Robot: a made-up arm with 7 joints.
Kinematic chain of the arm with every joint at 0, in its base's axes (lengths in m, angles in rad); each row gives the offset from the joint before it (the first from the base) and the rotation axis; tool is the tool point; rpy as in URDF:
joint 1: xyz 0 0 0.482 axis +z
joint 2: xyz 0 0 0 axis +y
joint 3: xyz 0 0 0.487 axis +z
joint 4: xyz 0.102 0 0 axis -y
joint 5: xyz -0.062 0 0.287 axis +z
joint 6: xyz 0 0 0 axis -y
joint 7: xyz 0.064 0 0 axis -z
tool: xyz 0 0 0 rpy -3.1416 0 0
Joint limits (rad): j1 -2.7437..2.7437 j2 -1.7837..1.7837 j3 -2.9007..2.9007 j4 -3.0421..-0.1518 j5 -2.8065..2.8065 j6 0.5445..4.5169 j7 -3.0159..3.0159
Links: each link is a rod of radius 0.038 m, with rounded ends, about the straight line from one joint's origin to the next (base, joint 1, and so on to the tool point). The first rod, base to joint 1, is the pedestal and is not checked.
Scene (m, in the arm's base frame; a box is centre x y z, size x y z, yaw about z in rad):
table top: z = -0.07
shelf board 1: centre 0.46 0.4 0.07 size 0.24 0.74 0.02 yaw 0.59
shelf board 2: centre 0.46 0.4 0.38 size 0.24 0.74 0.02 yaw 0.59
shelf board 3: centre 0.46 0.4 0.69 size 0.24 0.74 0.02 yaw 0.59
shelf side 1: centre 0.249 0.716 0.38 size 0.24 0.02 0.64 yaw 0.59
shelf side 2: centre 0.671 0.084 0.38 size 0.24 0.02 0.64 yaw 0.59
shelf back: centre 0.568 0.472 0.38 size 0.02 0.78 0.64 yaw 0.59
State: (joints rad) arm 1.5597 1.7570 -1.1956 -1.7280 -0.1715 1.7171 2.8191
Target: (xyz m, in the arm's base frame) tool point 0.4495 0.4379 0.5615
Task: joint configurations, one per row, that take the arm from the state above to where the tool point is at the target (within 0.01 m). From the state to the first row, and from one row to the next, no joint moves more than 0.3 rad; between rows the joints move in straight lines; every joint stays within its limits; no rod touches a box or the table.
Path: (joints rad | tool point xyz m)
1: 1.6794 1.7375 -1.0922 -1.9829 -0.1717 1.6711 2.8191 | 0.3572 0.4100 0.2085
2: 1.7990 1.7179 -0.9887 -2.2378 -0.1719 1.6251 2.8191 | 0.2757 0.3557 0.2070
3: 1.9187 1.6984 -0.8853 -2.4927 -0.1722 1.5792 2.8191 | 0.1919 0.2970 0.2222
4: 1.9132 1.5866 -1.1487 -2.5275 -0.1703 1.5649 2.8191 | 0.2264 0.3284 0.3331
5: 1.9077 1.4748 -1.4120 -2.5623 -0.1684 1.5506 2.8191 | 0.2452 0.3303 0.4496
6: 1.9022 1.3630 -1.6754 -2.5972 -0.1665 1.5363 2.8191 | 0.2480 0.3030 0.5615
7: 1.7967 1.3725 -1.6423 -2.3649 -0.1666 1.5825 2.8191 | 0.3214 0.3505 0.5647
8: 1.6912 1.3820 -1.6092 -2.1326 -0.1666 1.6286 2.8191 | 0.3889 0.3959 0.5645
9: 1.5857 1.3914 -1.5761 -1.9002 -0.1667 1.6748 2.8191 | 0.4495 0.4379 0.5615

